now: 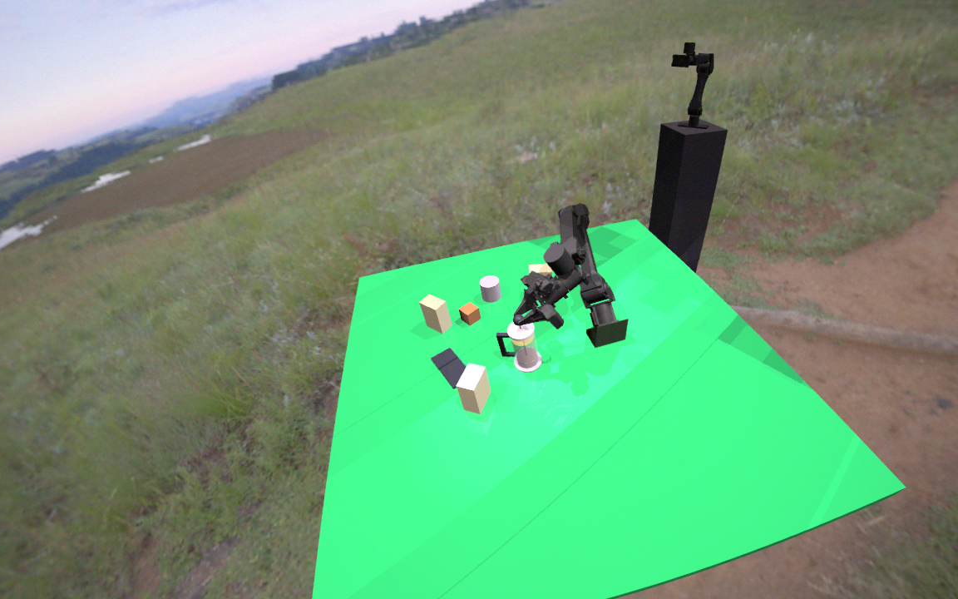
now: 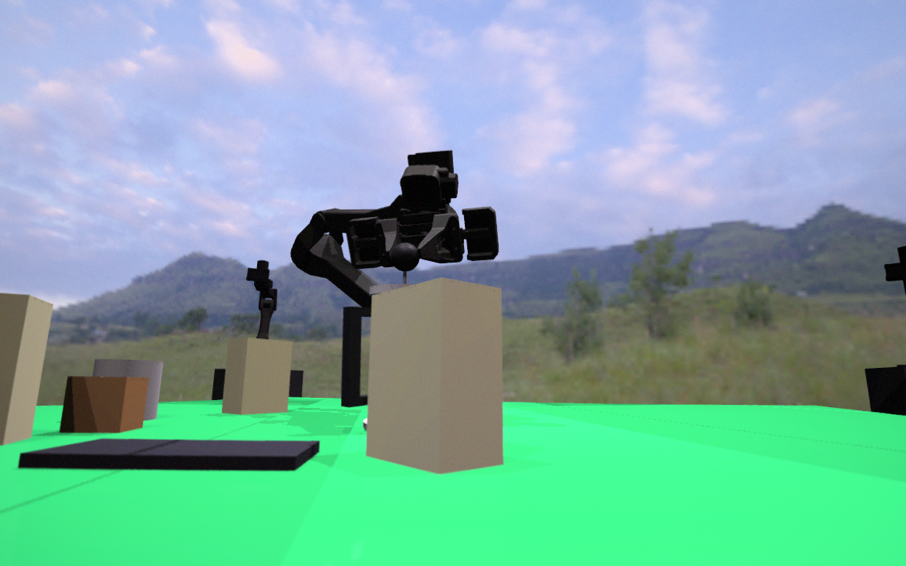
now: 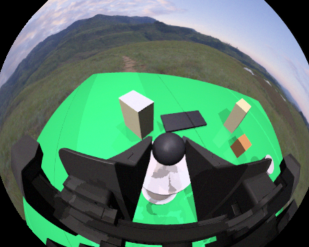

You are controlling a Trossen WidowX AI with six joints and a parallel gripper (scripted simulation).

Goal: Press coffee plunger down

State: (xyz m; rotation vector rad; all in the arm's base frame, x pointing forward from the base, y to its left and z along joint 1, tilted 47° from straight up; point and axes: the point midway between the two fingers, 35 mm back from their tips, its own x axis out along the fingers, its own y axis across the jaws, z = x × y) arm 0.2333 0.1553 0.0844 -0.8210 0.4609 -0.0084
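Right now the coffee press is 1 cm to the right of my gripper tip and 9 cm below it. The rest, counted from my gripper tip: flat black slab 21 cm ahead, 4 cm to the right, 18 cm below.
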